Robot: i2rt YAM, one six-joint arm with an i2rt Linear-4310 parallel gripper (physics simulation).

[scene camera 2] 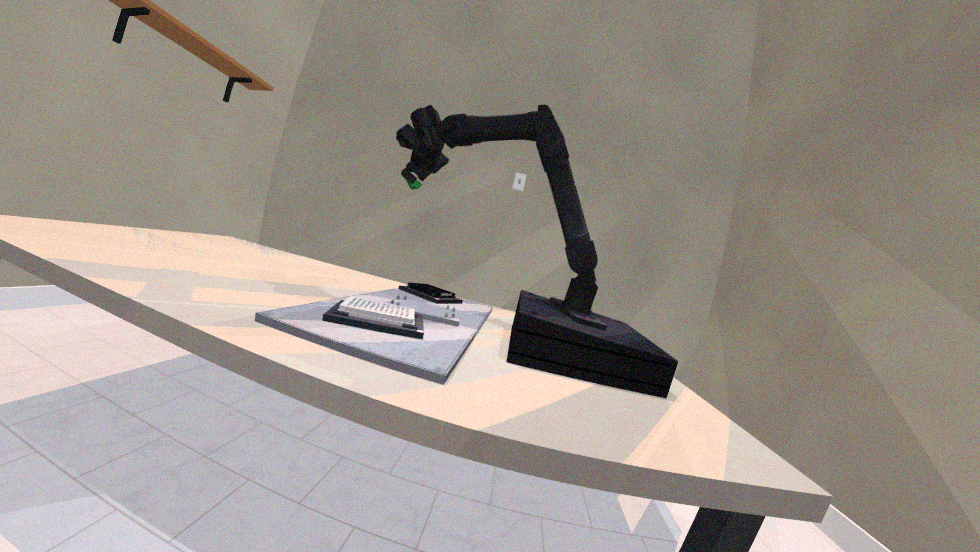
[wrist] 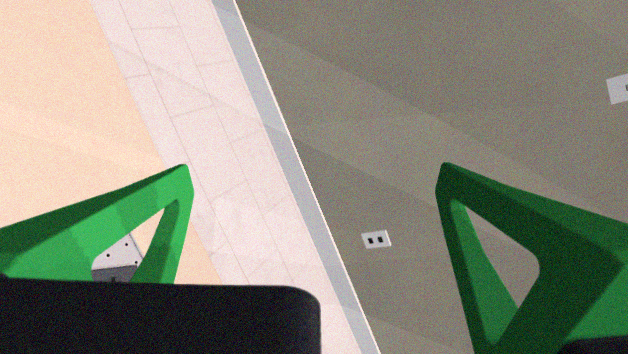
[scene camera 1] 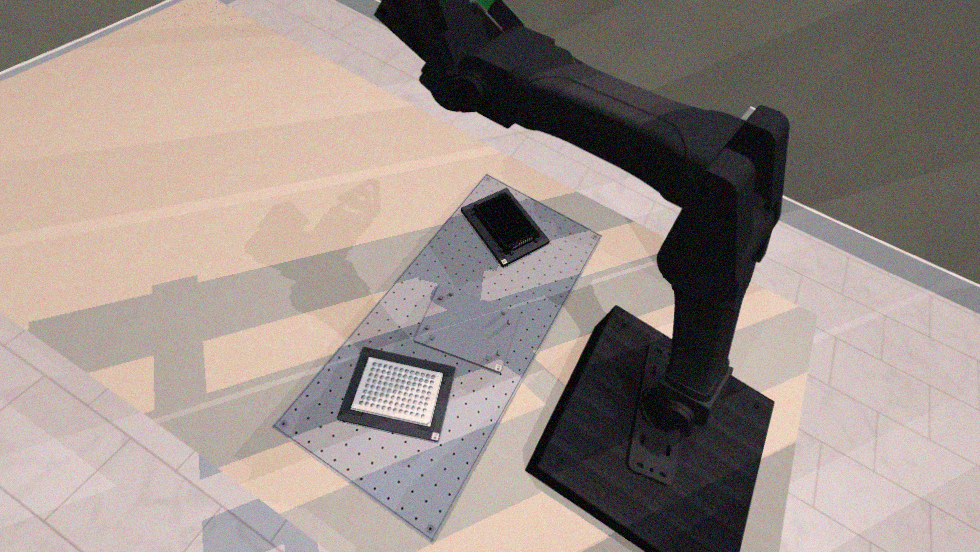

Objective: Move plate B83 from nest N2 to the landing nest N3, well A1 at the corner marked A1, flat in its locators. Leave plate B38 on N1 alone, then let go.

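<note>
A white 96-well plate (scene camera 1: 396, 390) (scene camera 2: 378, 309) lies in a dark nest (scene camera 1: 445, 399) at the near end of the perforated board. A black plate (scene camera 1: 507, 218) (scene camera 2: 432, 290) lies in a black nest (scene camera 1: 482, 233) at the far end. Between them, a grey nest (scene camera 1: 466, 332) with small locator pins holds no plate; a small white tag (scene camera 1: 497, 367) marks one corner. The plate and nest numbers are too small to read. My gripper (scene camera 2: 413, 183) (wrist: 314, 177) is open and empty, high above the table and away from both plates. In scene camera 1, its fingertips are out of frame.
The perforated board (scene camera 1: 411, 480) (scene camera 2: 438, 366) lies on the wooden table (scene camera 1: 137, 137) (scene camera 2: 534, 404). The arm's black base block (scene camera 1: 582, 466) (scene camera 2: 582, 366) stands beside it. A wall shelf (scene camera 2: 192, 44) is at upper left. A wall socket (scene camera 2: 519, 181) (wrist: 376, 239) shows behind the arm.
</note>
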